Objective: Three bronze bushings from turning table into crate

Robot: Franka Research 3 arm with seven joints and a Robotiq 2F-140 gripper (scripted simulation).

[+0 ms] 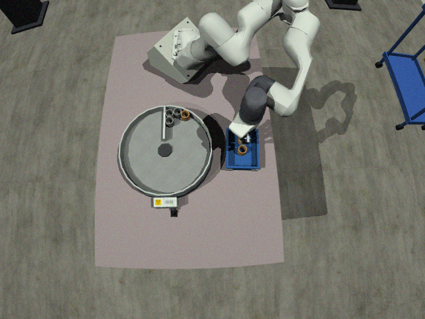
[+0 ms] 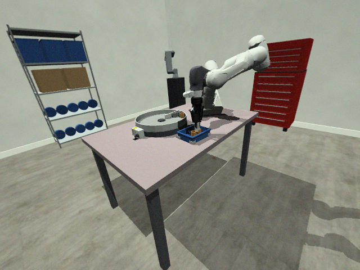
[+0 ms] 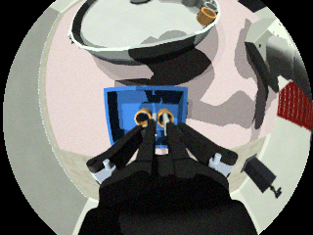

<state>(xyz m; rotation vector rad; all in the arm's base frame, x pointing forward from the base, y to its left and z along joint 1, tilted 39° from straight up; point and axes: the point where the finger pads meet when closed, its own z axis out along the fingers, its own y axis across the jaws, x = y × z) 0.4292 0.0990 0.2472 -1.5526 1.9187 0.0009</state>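
My gripper is now 40 mm above the blue crate, 30 mm short of it and 10 mm to the left of it. Round my hand: turning table: 350 mm to the right, 10 mm below.
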